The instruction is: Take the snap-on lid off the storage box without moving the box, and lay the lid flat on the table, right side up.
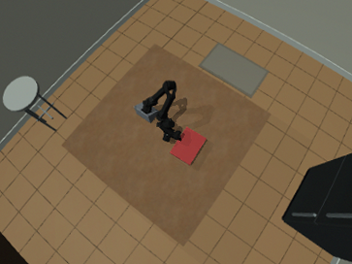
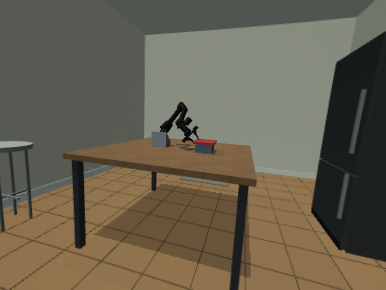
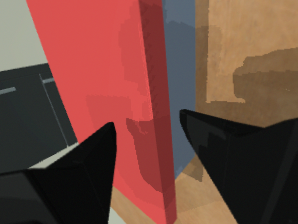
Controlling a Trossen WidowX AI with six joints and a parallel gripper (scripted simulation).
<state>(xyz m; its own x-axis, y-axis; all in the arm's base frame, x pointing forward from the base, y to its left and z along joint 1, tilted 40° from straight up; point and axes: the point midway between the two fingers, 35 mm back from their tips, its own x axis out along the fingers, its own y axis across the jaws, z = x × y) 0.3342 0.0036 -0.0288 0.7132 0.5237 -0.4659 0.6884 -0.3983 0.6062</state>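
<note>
My gripper tip is now 80 mm short of the red lid and 10 mm to the right of it. From my gripper tip the other things lie so: storage box: 80 mm ahead, 40 mm below, 10 mm to the left.
</note>
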